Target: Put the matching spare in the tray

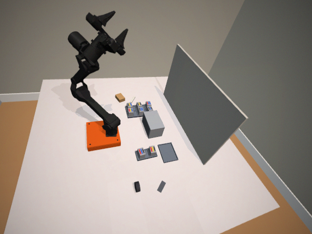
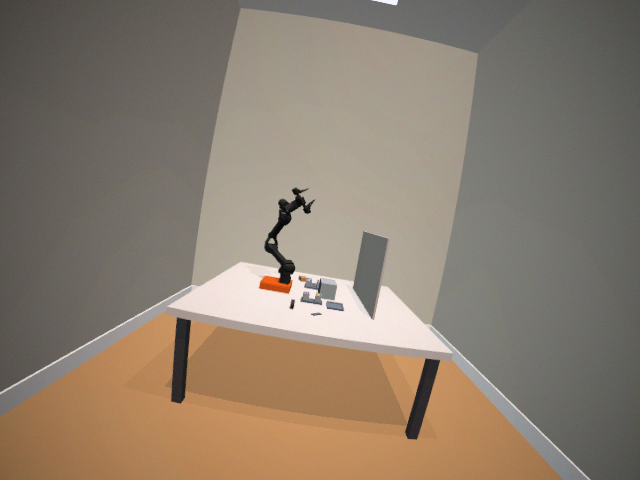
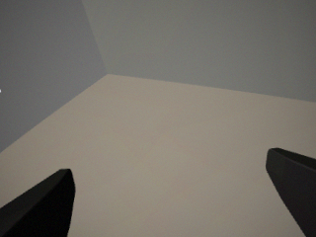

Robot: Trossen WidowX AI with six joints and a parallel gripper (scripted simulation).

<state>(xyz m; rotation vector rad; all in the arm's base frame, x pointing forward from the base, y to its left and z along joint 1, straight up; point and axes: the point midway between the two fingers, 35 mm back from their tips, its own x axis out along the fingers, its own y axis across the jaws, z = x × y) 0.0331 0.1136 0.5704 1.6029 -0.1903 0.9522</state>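
Right now my gripper tip is 60 cm above the grey spare, 12 cm to the right of it and 6 cm short of it. Round my gripper tip: thin pale stick (63 cm below, 24 cm to the left, 9 cm ahead); tall panel (45 cm ahead, 41 cm below, 1 cm to the right); grey mounted unit (59 cm below, 22 cm ahead, 5 cm to the right).
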